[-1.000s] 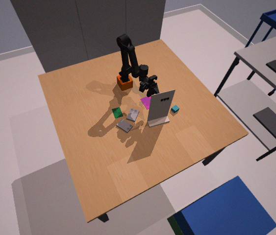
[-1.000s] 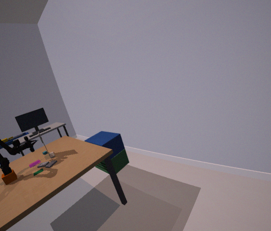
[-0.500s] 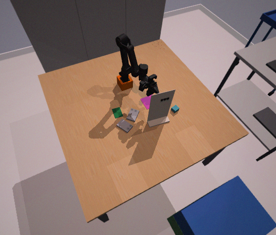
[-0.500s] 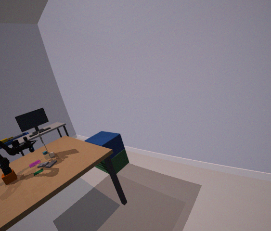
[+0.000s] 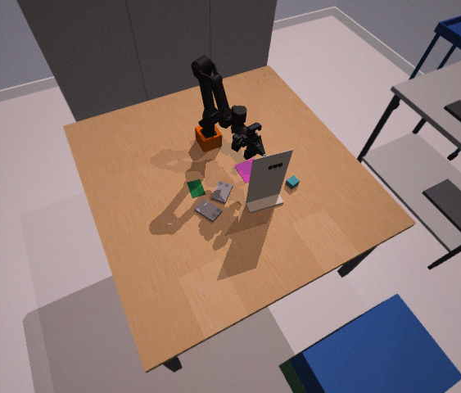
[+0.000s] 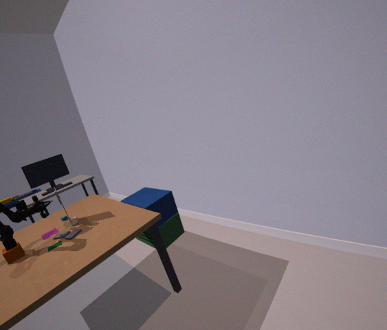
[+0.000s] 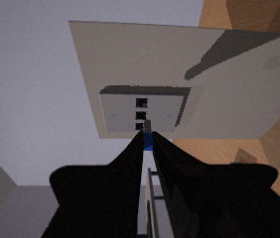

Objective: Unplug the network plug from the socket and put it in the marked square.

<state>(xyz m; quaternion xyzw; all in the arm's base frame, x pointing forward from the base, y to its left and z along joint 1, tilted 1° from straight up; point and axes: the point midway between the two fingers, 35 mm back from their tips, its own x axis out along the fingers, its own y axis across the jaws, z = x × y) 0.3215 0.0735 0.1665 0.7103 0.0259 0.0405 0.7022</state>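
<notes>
Right now my gripper tip is 110 mm past the magenta marked square, 20 mm to the right of it and 240 mm above it. From my gripper tip the other things lie so: grey panel 80 mm ahead, 100 mm below; then network plug right at my gripper tip.
</notes>
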